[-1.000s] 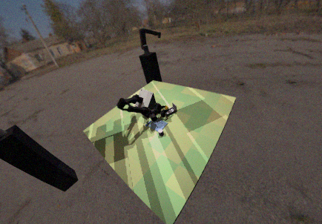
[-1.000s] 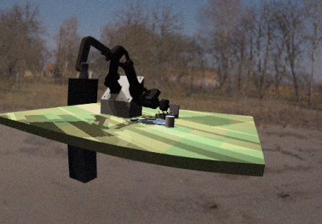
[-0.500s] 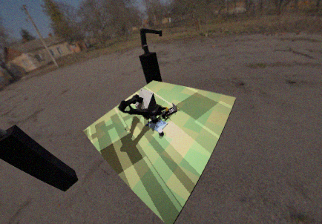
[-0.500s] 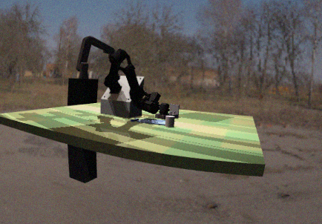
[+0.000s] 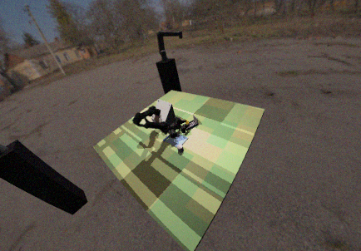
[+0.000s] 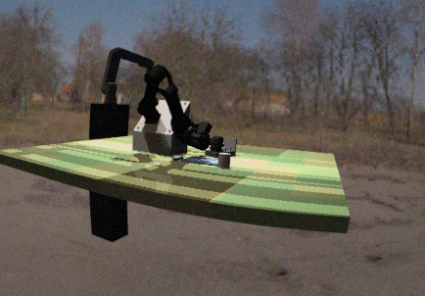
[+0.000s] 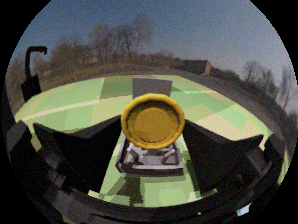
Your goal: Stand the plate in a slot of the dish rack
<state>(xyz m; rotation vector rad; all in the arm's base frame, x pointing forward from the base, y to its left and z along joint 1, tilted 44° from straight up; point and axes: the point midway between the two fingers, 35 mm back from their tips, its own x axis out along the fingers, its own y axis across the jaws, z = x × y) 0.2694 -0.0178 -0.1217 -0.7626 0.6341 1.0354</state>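
Now: gripper tip 1 cm to the left of the plate. Also, from my gripper tip: dish rack: 3 cm below, 2 cm to the left, 1 cm ahead; blue mat: 19 cm to the right, 5 cm below, 2 cm ahead.
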